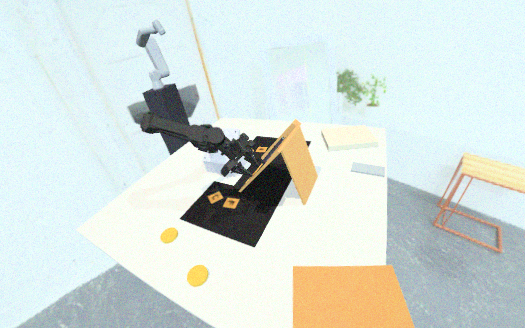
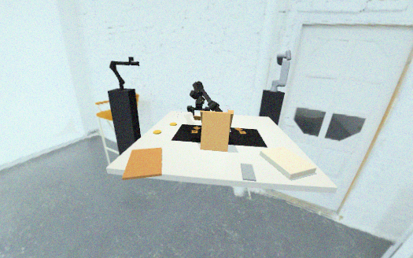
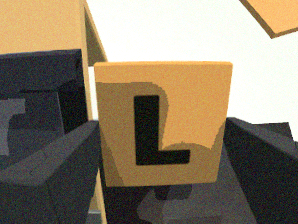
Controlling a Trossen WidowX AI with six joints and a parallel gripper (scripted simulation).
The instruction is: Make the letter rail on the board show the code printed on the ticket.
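My gripper tip is now 3 cm past the white ticket, 19 cm to the right of it and 8 cm above it. From my gripper tip the other things lie so: orange pad 35 cm ahead, 33 cm to the right, 17 cm below; black mat 13 cm behind, 21 cm to the left, 18 cm below; letter tile right at my gripper tip.
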